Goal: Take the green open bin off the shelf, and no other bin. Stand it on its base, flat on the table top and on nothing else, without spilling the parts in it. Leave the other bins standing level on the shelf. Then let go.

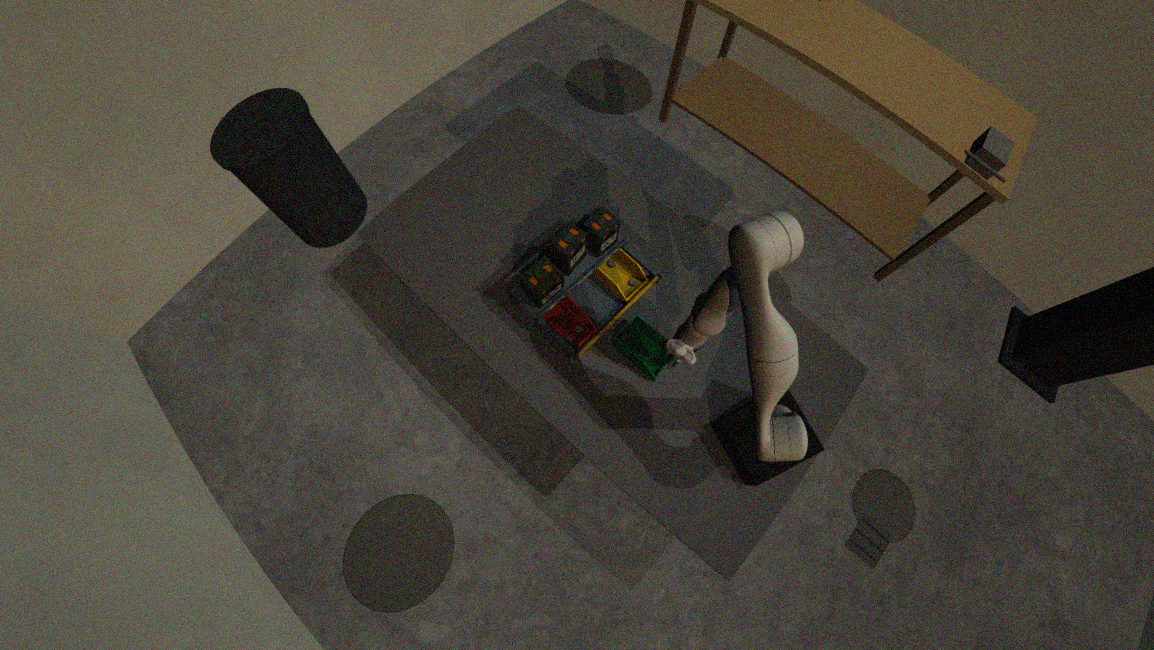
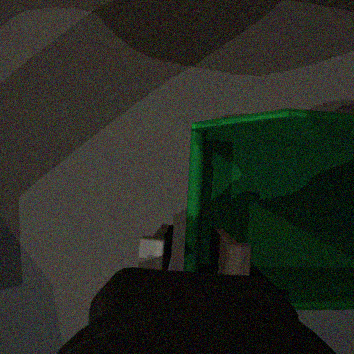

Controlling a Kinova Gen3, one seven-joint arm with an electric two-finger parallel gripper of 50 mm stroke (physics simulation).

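Frame: origin at the arm's base, x ahead, y left, z up, level; millimetres.
Where they show: gripper, fingertip midpoint: (image 1: 670,360) (image 2: 190,241).
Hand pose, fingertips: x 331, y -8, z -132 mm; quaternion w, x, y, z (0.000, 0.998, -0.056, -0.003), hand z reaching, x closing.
Things, the pixels of their top centre, and the offset from my fingertips. "spot": a spot on its surface instead. Level surfaces: height alone.
- green open bin, surface spot: (image 2: 281,175) spot: dx +72, dy +44, dz -18 mm
- table top, surface height: dz -22 mm
- shelf's yellow front rail, surface spot: (image 1: 620,314) spot: dx +204, dy -20, dz +20 mm
- yellow bin, surface spot: (image 1: 621,274) spot: dx +286, dy -147, dz -12 mm
- red bin, surface spot: (image 1: 569,320) spot: dx +322, dy +81, dz -13 mm
The green open bin (image 1: 640,346) (image 2: 281,175) stands on the table top (image 1: 446,219), just in front of the shelf's yellow front rail (image 1: 620,314) and apart from it. It looks level on its base. Its contents are too dark to make out. My gripper (image 1: 680,351) (image 2: 190,241) is at the bin's near side. Its fingers are open and straddle the bin's side wall with a gap on each side.
On the shelf stand a yellow bin (image 1: 621,274) and a red bin (image 1: 569,320), with an empty slot between them. Three dark boxes with orange marks (image 1: 566,244) sit behind. A wooden bench (image 1: 800,142) is at the back right, and a black cylinder (image 1: 297,168) at the left.
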